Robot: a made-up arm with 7 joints. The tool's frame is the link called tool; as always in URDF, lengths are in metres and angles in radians.
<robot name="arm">
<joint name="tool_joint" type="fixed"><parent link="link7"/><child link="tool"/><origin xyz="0 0 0" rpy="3.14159 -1.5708 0"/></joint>
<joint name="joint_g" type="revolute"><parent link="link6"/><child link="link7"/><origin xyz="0.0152 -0.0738 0.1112" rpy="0 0 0"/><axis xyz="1 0 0"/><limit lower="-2.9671" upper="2.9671" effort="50" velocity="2.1"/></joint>
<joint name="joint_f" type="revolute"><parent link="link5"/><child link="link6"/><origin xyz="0 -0.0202 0.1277" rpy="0 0 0"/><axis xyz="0 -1 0"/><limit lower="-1.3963" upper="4.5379" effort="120" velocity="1.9"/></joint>
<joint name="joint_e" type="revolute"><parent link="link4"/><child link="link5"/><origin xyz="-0.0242 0.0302 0.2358" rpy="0 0 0"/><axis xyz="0 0 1"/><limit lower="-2.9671" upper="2.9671" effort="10" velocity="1"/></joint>
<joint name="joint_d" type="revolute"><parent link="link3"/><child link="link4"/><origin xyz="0.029 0.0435 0.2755" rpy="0 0 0"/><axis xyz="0 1 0"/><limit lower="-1.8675" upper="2.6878" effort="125" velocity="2.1"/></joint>
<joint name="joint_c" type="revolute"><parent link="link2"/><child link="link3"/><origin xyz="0 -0.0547 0.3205" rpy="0 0 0"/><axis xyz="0 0 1"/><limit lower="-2.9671" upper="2.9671" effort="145" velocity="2.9"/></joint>
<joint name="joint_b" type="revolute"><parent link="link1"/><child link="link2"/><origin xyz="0 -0.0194 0.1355" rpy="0 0 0"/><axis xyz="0 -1 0"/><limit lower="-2.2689" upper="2.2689" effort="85" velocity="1.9"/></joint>
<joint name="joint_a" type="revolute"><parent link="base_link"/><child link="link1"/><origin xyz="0 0 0.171" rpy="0 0 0"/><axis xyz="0 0 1"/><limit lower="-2.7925" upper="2.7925" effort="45" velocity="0.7"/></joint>
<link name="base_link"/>
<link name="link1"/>
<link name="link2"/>
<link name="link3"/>
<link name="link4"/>
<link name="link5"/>
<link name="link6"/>
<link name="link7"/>
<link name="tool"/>
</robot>
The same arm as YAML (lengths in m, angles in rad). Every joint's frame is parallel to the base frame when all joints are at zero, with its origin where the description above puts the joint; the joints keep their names.
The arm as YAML. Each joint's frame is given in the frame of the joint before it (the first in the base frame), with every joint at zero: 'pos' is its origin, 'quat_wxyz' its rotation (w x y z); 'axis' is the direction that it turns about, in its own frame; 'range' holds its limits. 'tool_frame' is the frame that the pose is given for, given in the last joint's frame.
length_unit: m
angle_unit: rad
joints:
  - joint: joint_a
    pos: [0.0, 0.0, 0.171]
    quat_wxyz: [1.0, 0.0, 0.0, 0.0]
    axis: "+z"
    range: [-2.7925, 2.7925]
  - joint: joint_b
    pos: [0.0, -0.0194, 0.1355]
    quat_wxyz: [1.0, 0.0, 0.0, 0.0]
    axis: "-y"
    range: [-2.2689, 2.2689]
  - joint: joint_c
    pos: [0.0, -0.0547, 0.3205]
    quat_wxyz: [1.0, 0.0, 0.0, 0.0]
    axis: "+z"
    range: [-2.9671, 2.9671]
  - joint: joint_d
    pos: [0.029, 0.0435, 0.2755]
    quat_wxyz: [1.0, 0.0, 0.0, 0.0]
    axis: "+y"
    range: [-1.8675, 2.6878]
  - joint: joint_e
    pos: [-0.0242, 0.0302, 0.2358]
    quat_wxyz: [1.0, 0.0, 0.0, 0.0]
    axis: "+z"
    range: [-2.9671, 2.9671]
  - joint: joint_f
    pos: [0.0, -0.0202, 0.1277]
    quat_wxyz: [1.0, 0.0, 0.0, 0.0]
    axis: "-y"
    range: [-1.3963, 4.5379]
  - joint: joint_g
    pos: [0.0152, -0.0738, 0.1112]
    quat_wxyz: [1.0, 0.0, 0.0, 0.0]
    axis: "+x"
    range: [-2.9671, 2.9671]
tool_frame:
  pos: [0.0, 0.0, 0.0]
  quat_wxyz: [0.0, 0.707105, -0.000002, 0.707108]

